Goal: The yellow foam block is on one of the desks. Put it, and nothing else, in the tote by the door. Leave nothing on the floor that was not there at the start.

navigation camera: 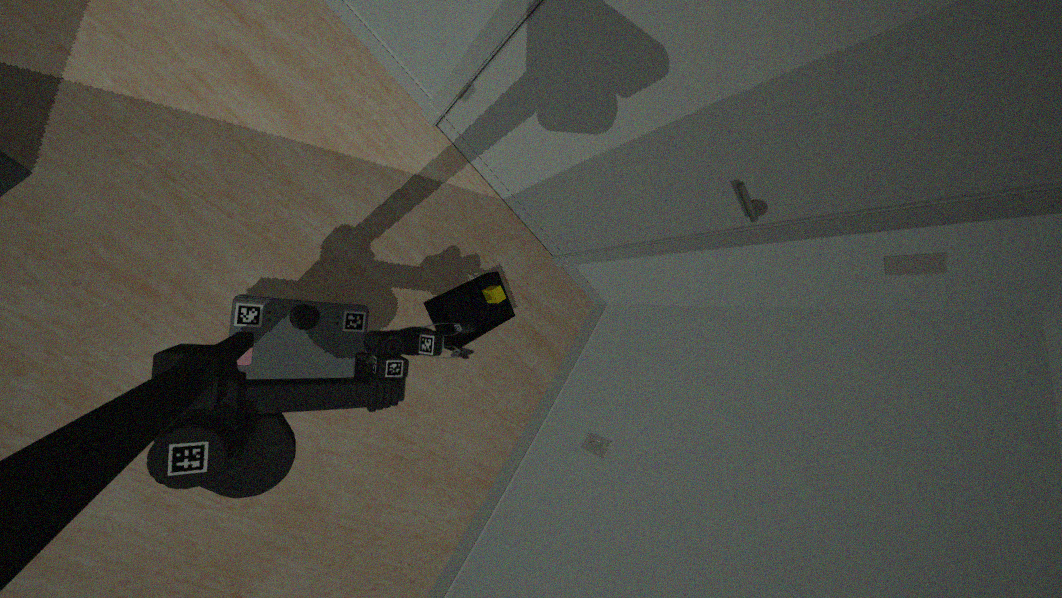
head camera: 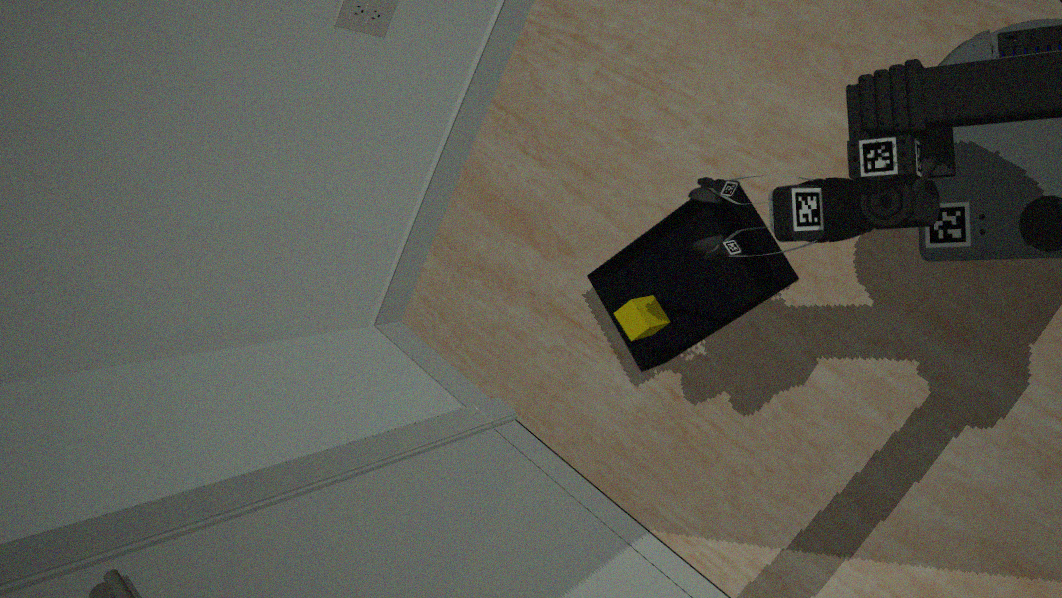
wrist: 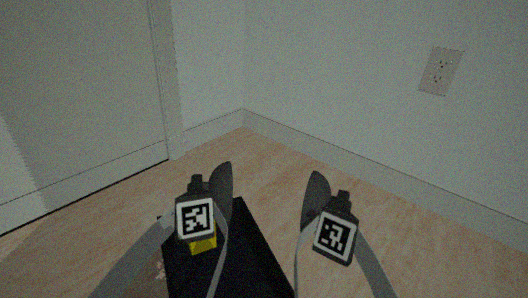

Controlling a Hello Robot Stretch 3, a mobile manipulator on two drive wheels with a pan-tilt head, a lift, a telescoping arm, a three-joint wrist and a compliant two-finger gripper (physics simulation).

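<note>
The yellow foam block lies inside the black tote, near the end by the door and wall corner. The tote stands on the floor. My gripper is open, its fingers apart with nothing between them. It is above the tote's side away from the block, apart from the block. In the wrist view the left finger hides part of the block. The tote's inside is too dark to make out its floor.
The door is beside the tote, with a handle. A wall with an outlet meets the door side in a corner. My base stands next to the tote. A dark object's edge shows at left.
</note>
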